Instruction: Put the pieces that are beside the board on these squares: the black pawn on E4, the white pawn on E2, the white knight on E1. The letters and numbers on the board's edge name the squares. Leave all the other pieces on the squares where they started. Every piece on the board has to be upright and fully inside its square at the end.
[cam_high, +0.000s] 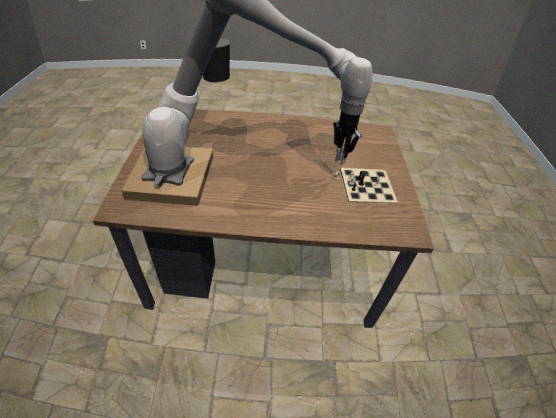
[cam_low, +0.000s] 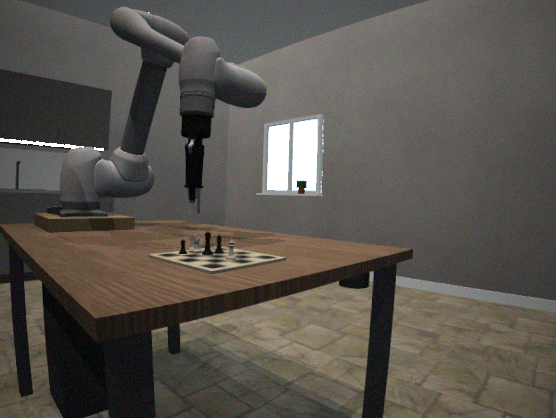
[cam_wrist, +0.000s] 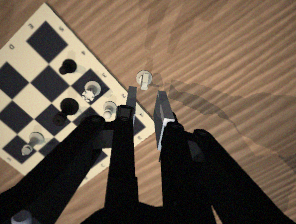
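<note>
Right now my hand is 11 cm above the white knight. From my hand the other things lie so: white pawn (6 cm ahead, 1 cm to the left, 11 cm below); black pawn (7 cm ahead, 7 cm to the right, 11 cm below); chessboard (14 cm ahead, 2 cm to the right, 12 cm below).
</note>
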